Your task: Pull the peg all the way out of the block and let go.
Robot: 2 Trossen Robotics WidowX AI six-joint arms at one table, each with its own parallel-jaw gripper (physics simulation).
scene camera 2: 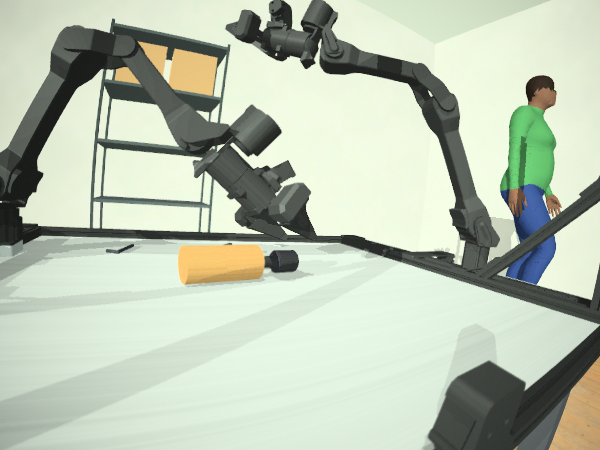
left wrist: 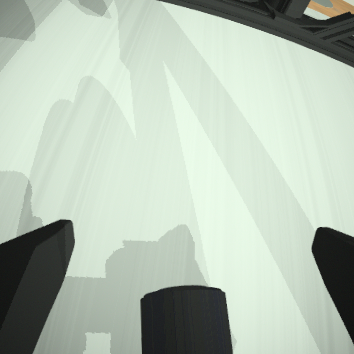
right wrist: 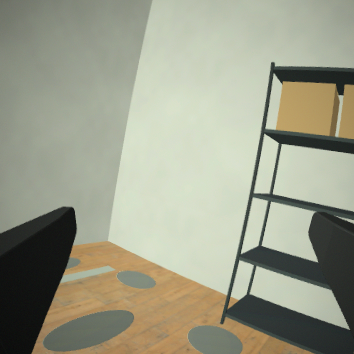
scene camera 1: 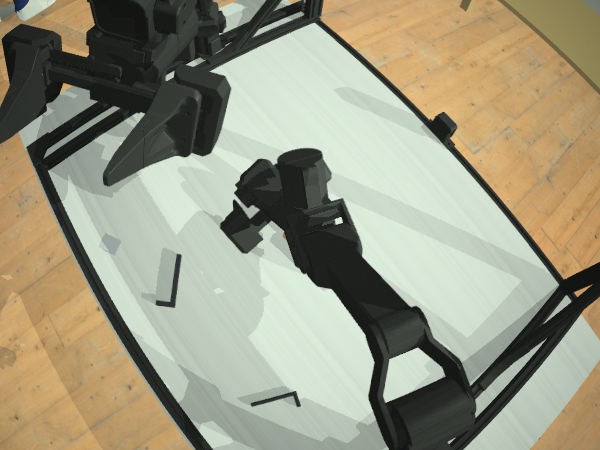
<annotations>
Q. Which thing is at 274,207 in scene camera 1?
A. My left gripper.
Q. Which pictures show my right gripper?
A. Scene camera 2, the right wrist view and scene camera 1 only.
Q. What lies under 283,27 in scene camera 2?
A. My right gripper.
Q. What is my right gripper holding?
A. Nothing.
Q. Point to a wooden block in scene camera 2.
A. At 196,263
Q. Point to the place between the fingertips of my left gripper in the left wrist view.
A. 197,237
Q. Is my right gripper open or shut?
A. Open.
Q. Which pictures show my left gripper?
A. Scene camera 2, the left wrist view and scene camera 1 only.
</annotations>
